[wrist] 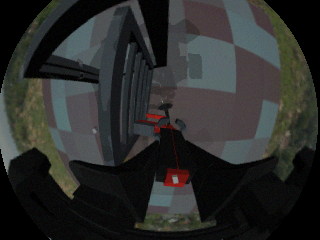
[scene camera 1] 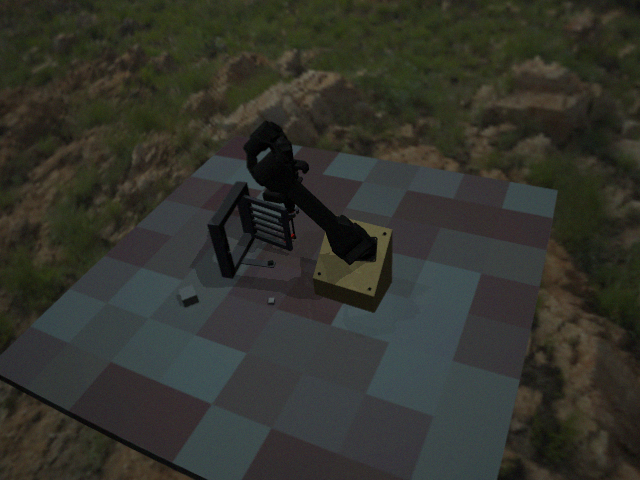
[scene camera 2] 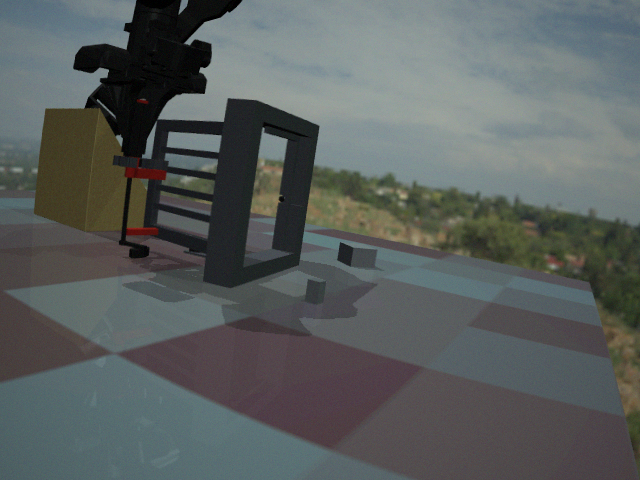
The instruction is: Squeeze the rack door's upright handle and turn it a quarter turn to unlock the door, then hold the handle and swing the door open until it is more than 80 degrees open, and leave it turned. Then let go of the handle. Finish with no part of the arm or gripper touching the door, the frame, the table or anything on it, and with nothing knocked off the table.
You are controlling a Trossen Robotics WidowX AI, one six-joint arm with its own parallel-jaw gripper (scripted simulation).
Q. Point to an upright handle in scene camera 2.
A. At 137, 251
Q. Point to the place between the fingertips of my gripper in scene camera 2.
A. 133, 139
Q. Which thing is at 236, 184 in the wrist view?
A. My gripper.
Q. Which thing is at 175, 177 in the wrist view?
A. An upright handle.
